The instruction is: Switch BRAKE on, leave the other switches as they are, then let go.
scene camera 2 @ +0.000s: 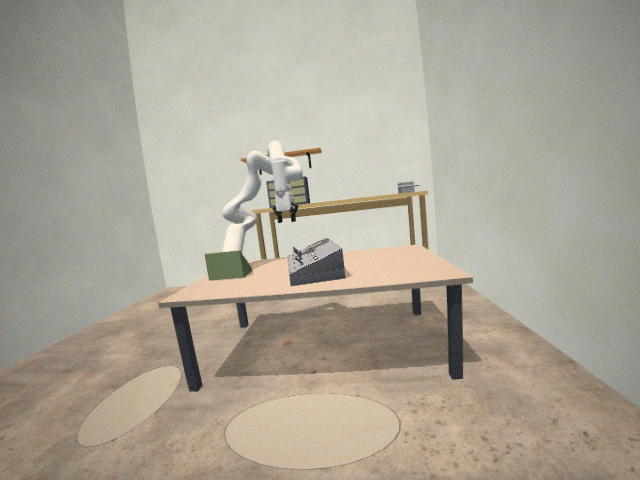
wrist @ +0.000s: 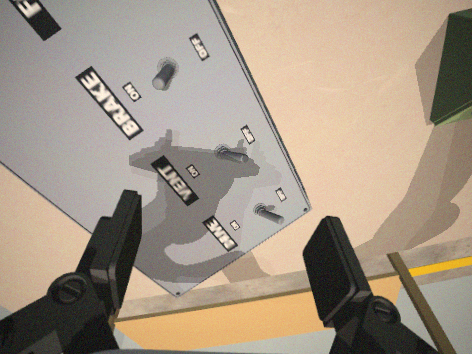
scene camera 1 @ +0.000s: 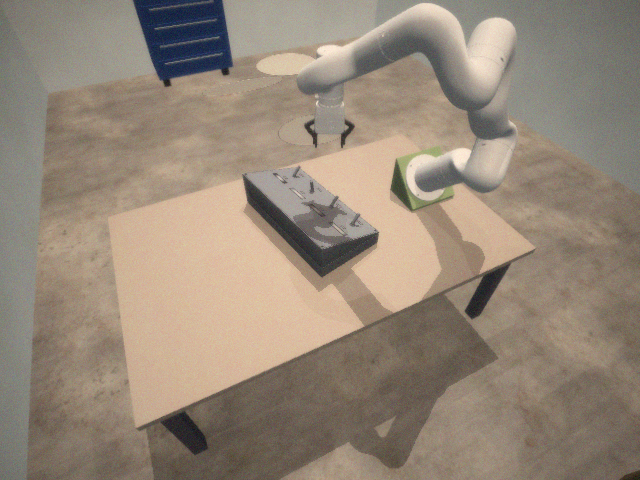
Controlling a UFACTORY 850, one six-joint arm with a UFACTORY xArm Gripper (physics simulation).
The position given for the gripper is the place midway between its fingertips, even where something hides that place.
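Note:
Grey sloped switch box [scene camera 1: 324,236], visible also in scene camera 2 [scene camera 2: 322,261] and the wrist view [wrist: 89,123]. Gripper [scene camera 1: 328,146], visible in the wrist view too [wrist: 231,224].

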